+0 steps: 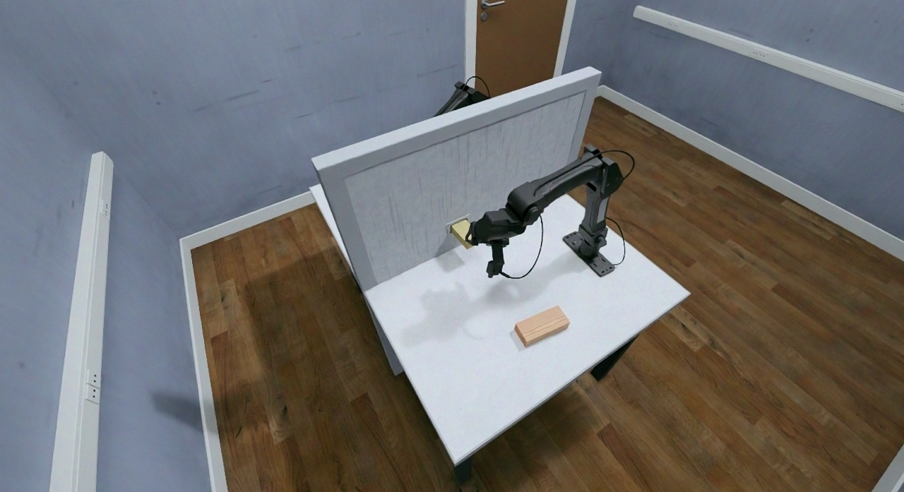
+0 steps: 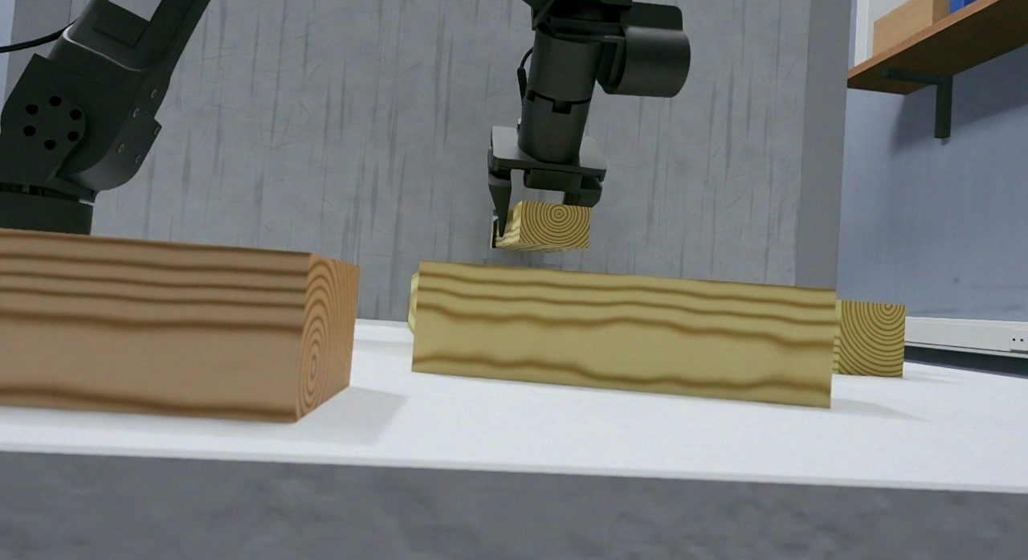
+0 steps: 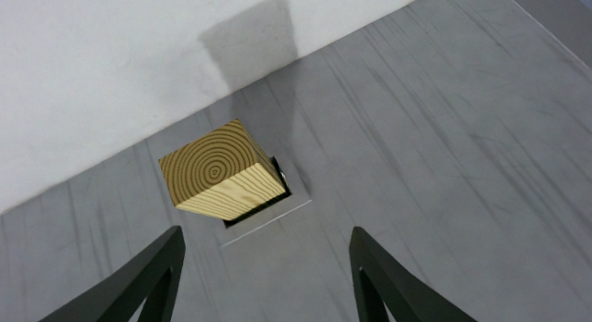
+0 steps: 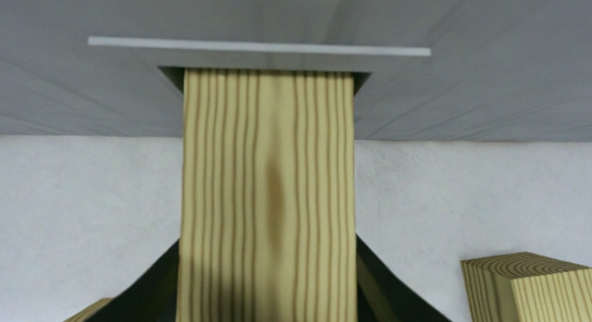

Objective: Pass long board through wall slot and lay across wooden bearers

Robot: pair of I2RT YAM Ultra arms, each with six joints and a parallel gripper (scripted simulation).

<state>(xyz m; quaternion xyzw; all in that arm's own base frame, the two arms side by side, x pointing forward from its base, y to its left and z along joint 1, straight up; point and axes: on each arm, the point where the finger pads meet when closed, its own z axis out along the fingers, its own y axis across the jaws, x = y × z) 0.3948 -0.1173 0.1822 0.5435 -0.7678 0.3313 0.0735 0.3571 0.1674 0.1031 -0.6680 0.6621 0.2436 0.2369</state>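
My right gripper is now 40 mm to the right of the long pale board. From my right hand the other things lie so: brown offcut 530 mm to the left, 80 mm below, 30 mm behind; pale wooden bearer 170 mm ahead, 140 mm to the right, 80 mm below.
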